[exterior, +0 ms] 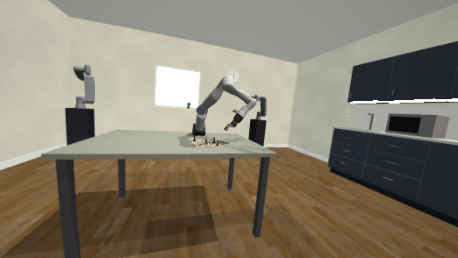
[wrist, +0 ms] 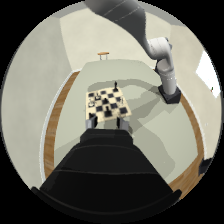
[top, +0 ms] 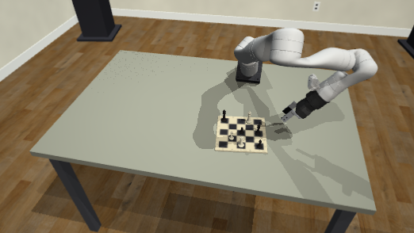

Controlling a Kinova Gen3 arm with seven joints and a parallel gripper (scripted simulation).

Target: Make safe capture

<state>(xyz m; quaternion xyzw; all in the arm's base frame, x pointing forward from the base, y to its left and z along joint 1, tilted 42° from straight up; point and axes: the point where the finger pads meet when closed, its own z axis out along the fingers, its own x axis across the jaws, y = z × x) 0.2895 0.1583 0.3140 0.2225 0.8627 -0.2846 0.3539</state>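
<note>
The chessboard lies 180 mm to the right of my hand, 140 mm below it and 20 mm behind it.
</note>
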